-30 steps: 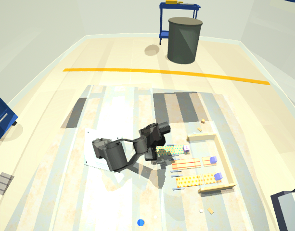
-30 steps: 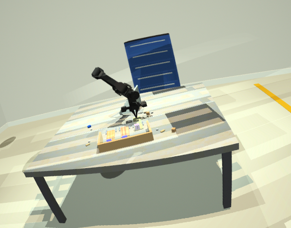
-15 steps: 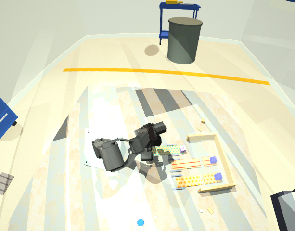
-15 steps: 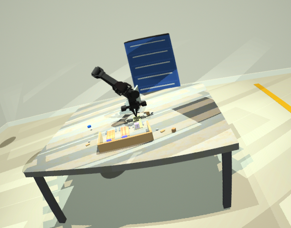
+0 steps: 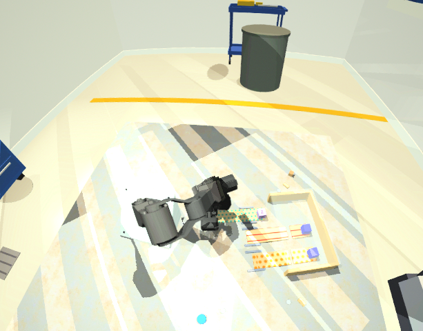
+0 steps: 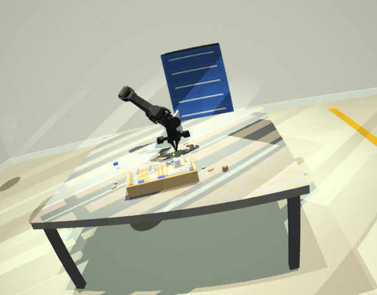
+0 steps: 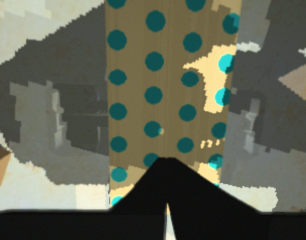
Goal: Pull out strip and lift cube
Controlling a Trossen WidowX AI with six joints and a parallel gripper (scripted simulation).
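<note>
The cyan-dotted strip is 90 mm ahead of my gripper tip and 20 mm to the left of it. The rest, counted from my gripper tip: labelled cube: 200 mm ahead, 40 mm to the left, 20 mm above; blue disc: 40 mm ahead, 370 mm to the right.
</note>
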